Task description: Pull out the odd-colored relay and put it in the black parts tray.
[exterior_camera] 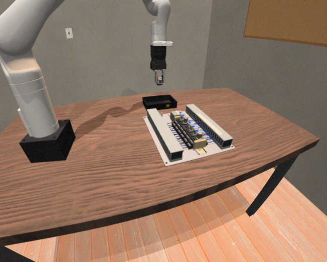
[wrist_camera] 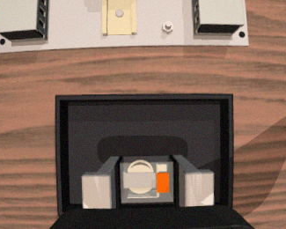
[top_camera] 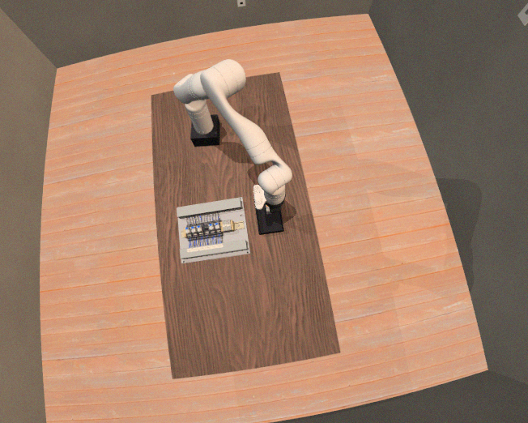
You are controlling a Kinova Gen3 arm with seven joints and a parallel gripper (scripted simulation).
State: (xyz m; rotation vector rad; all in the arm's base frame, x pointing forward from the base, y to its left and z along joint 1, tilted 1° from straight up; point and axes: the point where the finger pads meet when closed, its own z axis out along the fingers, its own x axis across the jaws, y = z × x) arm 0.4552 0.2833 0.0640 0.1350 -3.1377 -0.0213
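The black parts tray lies 13 cm below my hand. From my hand the other things lie so: relay panel: 5 cm ahead, 27 cm to the right, 12 cm below; then grey relay: 1 cm below.
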